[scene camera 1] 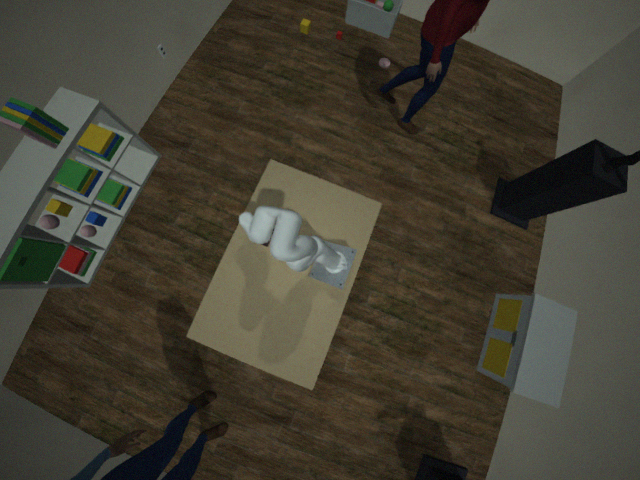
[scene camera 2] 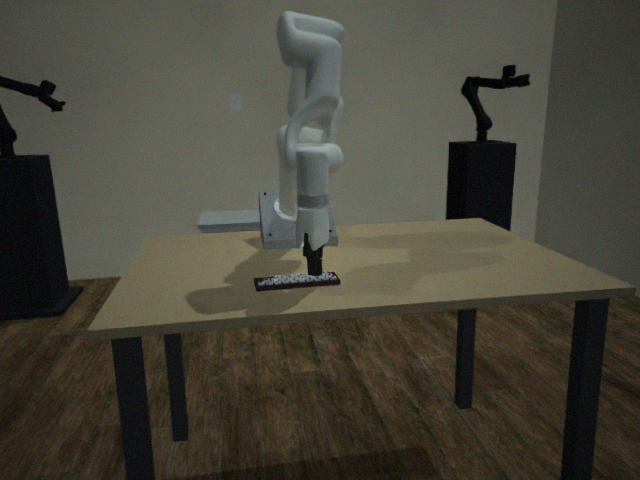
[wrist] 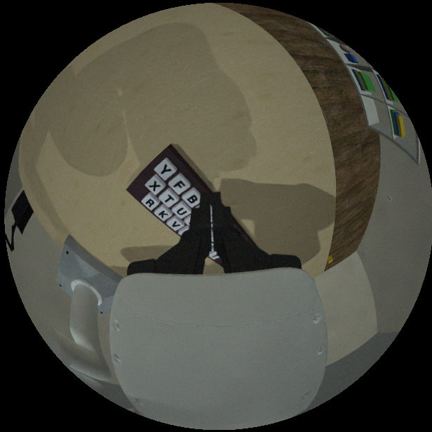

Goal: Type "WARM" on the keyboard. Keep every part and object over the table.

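Seen in the pictures: gripper, fingertip midpoint: (scene camera 2: 314,274); arm's base, link origin: (scene camera 1: 335,262) (scene camera 2: 293,208).
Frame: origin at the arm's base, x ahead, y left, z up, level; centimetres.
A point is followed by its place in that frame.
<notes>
The dark keyboard (scene camera 2: 281,282) @(z -8.9, x 47.5, y -8.1 cm) (wrist: 172,150) with white letter keys lies flat on the table (scene camera 1: 289,356) @(z -10.3, x 3.4, y 59.8 cm) (scene camera 2: 465,273) @(z -10.3, x 46.3, y 39.7 cm) (wrist: 285,130). In the wrist view the Y, F, B, X, T, U, R, K and V keys show at its near-left part; the fingers cover most of the rest, including W, A and M. In scene camera 1 the arm hides nearly all of it. My gripper (scene camera 2: 314,273) @(z -7.1, x 48.7, y 0.1 cm) (wrist: 210,205) is shut and empty and points down. Its tips are at or barely above the keys, right of the keyboard's middle in scene camera 2. The key under the tips is hidden.
The arm's base plate (scene camera 1: 328,281) @(z 0.2, x -0.4, y 11.4 cm) (scene camera 2: 268,240) @(z -7.4, x 11.3, y -9.1 cm) (wrist: 70,265) is fixed at the table's edge, across from scene camera 2. The table's far long edge lies close to the keyboard. A shelf unit (scene camera 1: 49,144), two people and dark pedestals stand away from the table.
</notes>
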